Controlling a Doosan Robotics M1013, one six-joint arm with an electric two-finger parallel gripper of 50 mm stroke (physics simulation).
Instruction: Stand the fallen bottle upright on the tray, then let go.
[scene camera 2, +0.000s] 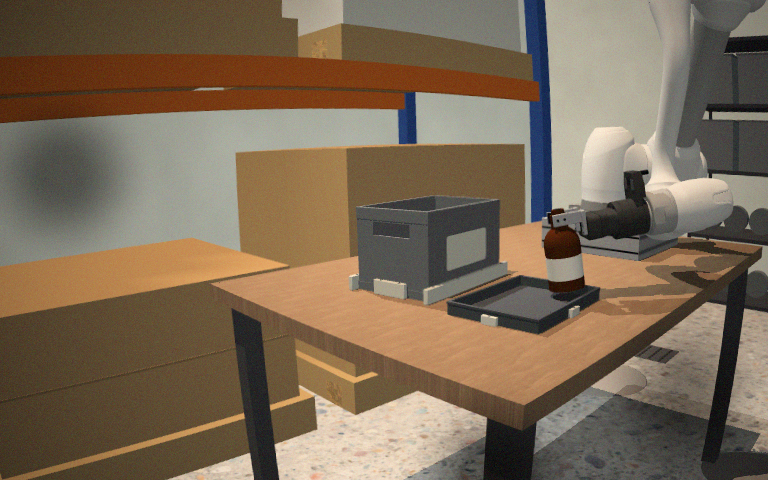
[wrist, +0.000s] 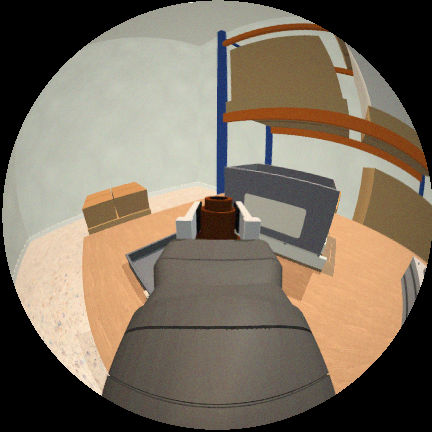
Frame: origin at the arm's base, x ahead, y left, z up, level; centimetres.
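Seen in the pictures: gripper, fingertip midpoint: (scene camera 2: 550, 220) (wrist: 217, 210).
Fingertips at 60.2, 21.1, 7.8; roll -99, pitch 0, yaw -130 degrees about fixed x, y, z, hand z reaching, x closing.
Note:
Pixels of each thing's top centre, then the offset from my fingertips to it, as dx, dy, dz. "spot": a spot on its surface instead.
- brown bottle, top centre: (wrist: 215, 199) (scene camera 2: 563, 208) -1.9, +1.8, +2.2
- dark tray, surface spot: (scene camera 2: 521, 324) spot: +18.5, +7.7, -14.7
- grey crate, top centre: (scene camera 2: 431, 202) (wrist: 287, 171) +5.1, -27.9, +1.7
The brown bottle (scene camera 2: 564, 249) (wrist: 218, 229) with a white label is close to upright, with a slight lean, its neck a little left of its base in the scene view. Its base is over the right rear corner area of the dark tray (scene camera 2: 521, 324) (wrist: 150, 246); a shadow shows under it, and I cannot tell whether the base touches the tray floor. My gripper (scene camera 2: 557, 219) (wrist: 217, 210) is shut on the bottle's neck, one finger on each side, reaching in nearly level from the right. In the wrist view the gripper body hides the bottle's lower part and much of the tray.
A grey crate (scene camera 2: 390, 254) (wrist: 320, 220) stands beside the tray, with pale stops (scene camera 2: 389, 288) along its base. Pale clips (scene camera 2: 489, 320) sit at the tray's outer walls. The arm's base plate (scene camera 2: 640, 249) is behind the bottle. Cardboard boxes (scene camera 2: 294, 203) and a shelf rack (scene camera 2: 540, 141) stand beyond the table.

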